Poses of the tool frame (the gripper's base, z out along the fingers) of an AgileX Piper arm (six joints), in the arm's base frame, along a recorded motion.
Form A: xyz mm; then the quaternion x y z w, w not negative.
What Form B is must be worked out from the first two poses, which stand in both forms.
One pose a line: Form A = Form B
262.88 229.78 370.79 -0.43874 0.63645 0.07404 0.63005 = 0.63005 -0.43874 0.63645 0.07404 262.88 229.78 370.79
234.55 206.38 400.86 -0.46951 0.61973 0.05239 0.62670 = 0.62670 -0.46951 0.61973 0.05239 234.55 206.38 400.86
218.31 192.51 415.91 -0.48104 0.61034 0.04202 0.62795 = 0.62795 -0.48104 0.61034 0.04202 218.31 192.51 415.91
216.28 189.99 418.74 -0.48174 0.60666 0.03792 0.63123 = 0.63123 -0.48174 0.60666 0.03792 216.28 189.99 418.74
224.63 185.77 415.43 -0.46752 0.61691 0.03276 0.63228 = 0.63228 -0.46752 0.61691 0.03276 224.63 185.77 415.43
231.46 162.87 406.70 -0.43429 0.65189 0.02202 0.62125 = 0.62125 -0.43429 0.65189 0.02202 231.46 162.87 406.70
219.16 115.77 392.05 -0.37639 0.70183 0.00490 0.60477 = 0.60477 -0.37639 0.70183 0.00490 219.16 115.77 392.05
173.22 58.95 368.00 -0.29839 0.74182 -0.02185 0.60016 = 0.60016 -0.29839 0.74182 -0.02185 173.22 58.95 368.00
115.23 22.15 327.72 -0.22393 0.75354 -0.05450 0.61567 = 0.61567 -0.22393 0.75354 -0.05450 115.23 22.15 327.72
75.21 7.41 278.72 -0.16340 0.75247 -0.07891 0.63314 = 0.63314 -0.16340 0.75247 -0.07891 75.21 7.41 278.72
